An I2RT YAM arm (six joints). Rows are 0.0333 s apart.
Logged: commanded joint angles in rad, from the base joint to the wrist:
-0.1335 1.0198 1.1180 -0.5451 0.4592 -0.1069
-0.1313 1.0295 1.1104 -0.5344 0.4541 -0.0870
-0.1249 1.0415 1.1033 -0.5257 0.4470 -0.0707
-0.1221 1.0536 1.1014 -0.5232 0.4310 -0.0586
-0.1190 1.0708 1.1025 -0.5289 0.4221 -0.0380
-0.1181 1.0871 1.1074 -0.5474 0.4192 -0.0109
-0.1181 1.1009 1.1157 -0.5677 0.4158 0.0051
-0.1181 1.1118 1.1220 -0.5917 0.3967 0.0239
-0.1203 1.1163 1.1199 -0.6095 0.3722 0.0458
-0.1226 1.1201 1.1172 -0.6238 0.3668 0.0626
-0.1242 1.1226 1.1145 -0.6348 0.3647 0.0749
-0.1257 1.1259 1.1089 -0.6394 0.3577 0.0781
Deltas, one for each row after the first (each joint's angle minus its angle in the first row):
0.0022 0.0097 -0.0076 0.0107 -0.0051 0.0199
0.0086 0.0217 -0.0147 0.0194 -0.0122 0.0362
0.0114 0.0338 -0.0166 0.0219 -0.0282 0.0483
0.0145 0.0510 -0.0155 0.0162 -0.0371 0.0689
0.0154 0.0673 -0.0106 -0.0023 -0.0400 0.0960
0.0154 0.0811 -0.0023 -0.0226 -0.0434 0.1120
0.0154 0.0920 0.0040 -0.0466 -0.0625 0.1308
0.0132 0.0965 0.0019 -0.0644 -0.0870 0.1527
0.0109 0.1003 -0.0008 -0.0787 -0.0924 0.1695
0.0093 0.1028 -0.0035 -0.0897 -0.0945 0.1818
0.0078 0.1061 -0.0091 -0.0943 -0.1015 0.1850

